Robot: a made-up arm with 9 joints.
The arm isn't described. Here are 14 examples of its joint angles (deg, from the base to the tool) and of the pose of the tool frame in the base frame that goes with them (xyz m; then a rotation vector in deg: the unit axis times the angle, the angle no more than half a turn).
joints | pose
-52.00 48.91 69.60 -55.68 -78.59 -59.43 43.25 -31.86 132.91 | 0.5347 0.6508 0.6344 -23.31 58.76 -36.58
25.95 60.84 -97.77 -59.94 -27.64 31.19 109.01 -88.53 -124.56 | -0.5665 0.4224 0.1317 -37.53 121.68 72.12
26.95 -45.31 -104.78 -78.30 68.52 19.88 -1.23 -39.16 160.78 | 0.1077 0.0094 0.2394 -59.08 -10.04 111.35
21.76 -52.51 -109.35 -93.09 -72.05 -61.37 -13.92 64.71 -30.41 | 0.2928 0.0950 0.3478 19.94 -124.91 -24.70
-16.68 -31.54 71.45 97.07 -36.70 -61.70 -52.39 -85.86 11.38 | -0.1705 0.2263 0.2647 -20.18 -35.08 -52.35
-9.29 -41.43 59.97 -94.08 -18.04 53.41 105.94 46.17 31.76 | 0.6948 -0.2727 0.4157 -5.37 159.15 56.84
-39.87 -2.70 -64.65 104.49 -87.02 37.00 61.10 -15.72 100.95 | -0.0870 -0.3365 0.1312 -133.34 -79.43 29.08
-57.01 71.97 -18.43 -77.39 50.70 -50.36 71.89 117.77 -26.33 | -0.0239 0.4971 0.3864 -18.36 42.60 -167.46
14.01 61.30 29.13 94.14 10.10 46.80 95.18 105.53 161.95 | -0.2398 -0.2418 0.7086 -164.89 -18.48 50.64
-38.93 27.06 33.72 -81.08 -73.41 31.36 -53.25 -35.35 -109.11 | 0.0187 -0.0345 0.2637 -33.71 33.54 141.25
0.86 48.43 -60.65 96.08 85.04 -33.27 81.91 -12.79 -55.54 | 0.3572 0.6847 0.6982 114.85 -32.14 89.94
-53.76 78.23 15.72 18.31 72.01 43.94 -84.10 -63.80 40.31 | 0.8468 0.1244 0.6461 61.11 -143.96 17.92
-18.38 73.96 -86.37 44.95 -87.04 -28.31 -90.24 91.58 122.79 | -0.0757 0.3145 1.0696 -47.81 13.69 67.28
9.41 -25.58 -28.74 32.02 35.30 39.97 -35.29 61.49 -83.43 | 0.1702 -0.0822 0.4525 -24.50 49.31 -123.90
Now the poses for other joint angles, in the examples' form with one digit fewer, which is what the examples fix.
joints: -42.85 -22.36 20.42 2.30 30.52 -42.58 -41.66 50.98 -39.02
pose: 0.327 0.230 0.757 95.2 -67.3 103.7
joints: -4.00 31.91 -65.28 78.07 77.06 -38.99 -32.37 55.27 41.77
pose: 0.109 -0.111 0.301 41.2 86.8 -5.2
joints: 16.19 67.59 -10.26 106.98 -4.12 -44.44 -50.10 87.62 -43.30
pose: 0.084 0.436 0.300 -58.0 31.7 127.1
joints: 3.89 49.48 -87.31 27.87 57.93 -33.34 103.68 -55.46 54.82
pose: -0.360 0.789 0.406 -136.6 -10.5 -0.5
